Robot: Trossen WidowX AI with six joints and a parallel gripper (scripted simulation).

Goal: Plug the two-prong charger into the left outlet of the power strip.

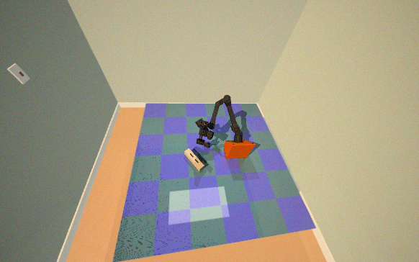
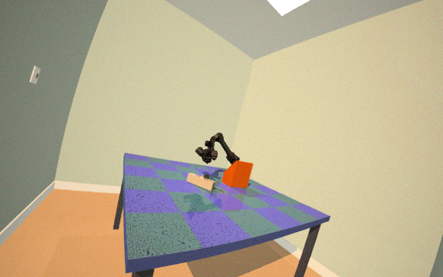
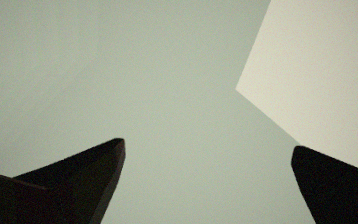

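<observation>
Now: the two-prong charger 27 cm below my gripper tip, 9 cm to the right of it and 9 cm behind it.
</observation>
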